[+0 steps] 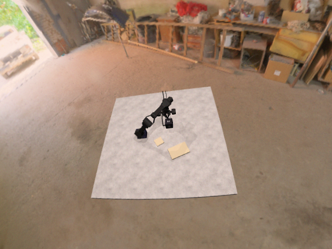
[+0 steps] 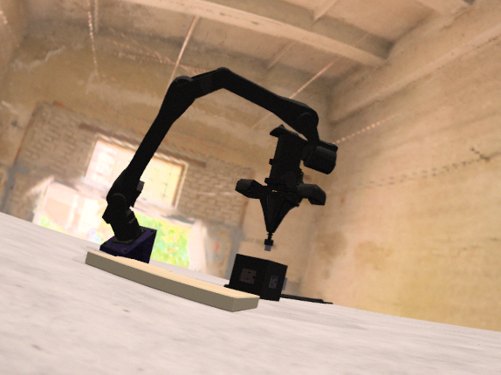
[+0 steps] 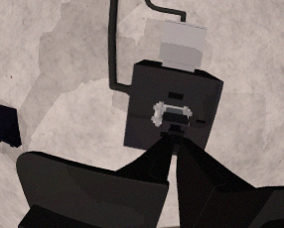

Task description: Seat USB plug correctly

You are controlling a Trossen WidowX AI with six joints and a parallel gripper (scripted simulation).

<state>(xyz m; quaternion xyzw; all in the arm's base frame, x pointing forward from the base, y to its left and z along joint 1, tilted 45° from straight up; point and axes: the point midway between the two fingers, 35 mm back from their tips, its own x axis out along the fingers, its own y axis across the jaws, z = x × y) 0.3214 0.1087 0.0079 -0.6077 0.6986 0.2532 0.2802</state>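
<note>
Right now the usb plug is 20 mm below my gripper tip. From my gripper tip the other things lie so: tan board 330 mm to the right, 130 mm below, 50 mm ahead; small tan tile 190 mm to the right, 130 mm below, 130 mm behind.
</note>
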